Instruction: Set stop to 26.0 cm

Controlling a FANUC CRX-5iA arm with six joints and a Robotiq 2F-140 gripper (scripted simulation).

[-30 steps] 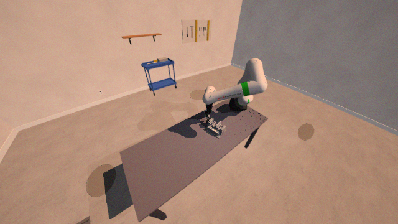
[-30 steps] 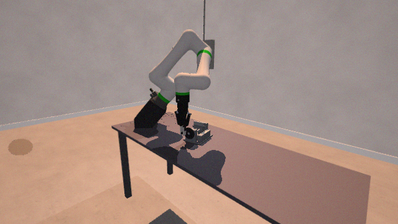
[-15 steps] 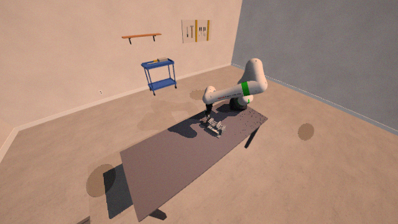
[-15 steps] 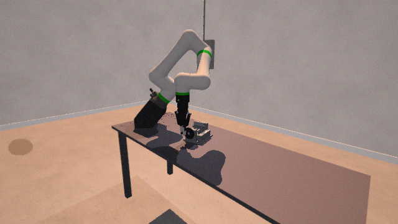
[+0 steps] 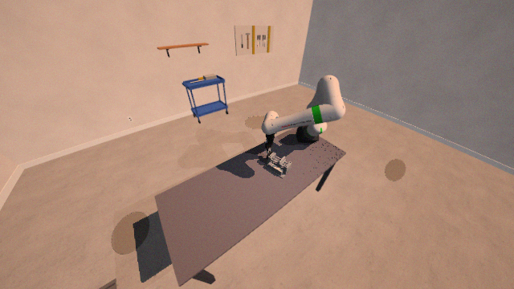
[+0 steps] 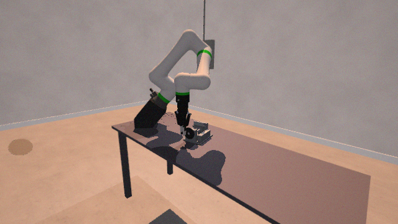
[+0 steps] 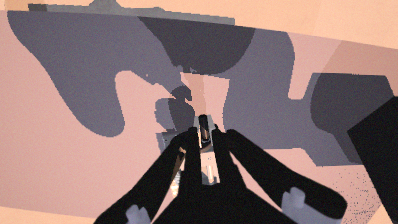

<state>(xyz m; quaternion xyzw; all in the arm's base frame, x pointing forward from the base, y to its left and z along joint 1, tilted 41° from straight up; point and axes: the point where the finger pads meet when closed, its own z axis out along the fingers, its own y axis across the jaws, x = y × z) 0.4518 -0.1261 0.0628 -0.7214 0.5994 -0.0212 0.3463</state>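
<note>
Right now the handwheel is 20 mm to the left of my hand and 20 mm below it. From my hand the other things lie so: grey stop fixture: 170 mm to the left, 10 mm below, 10 mm behind.
</note>
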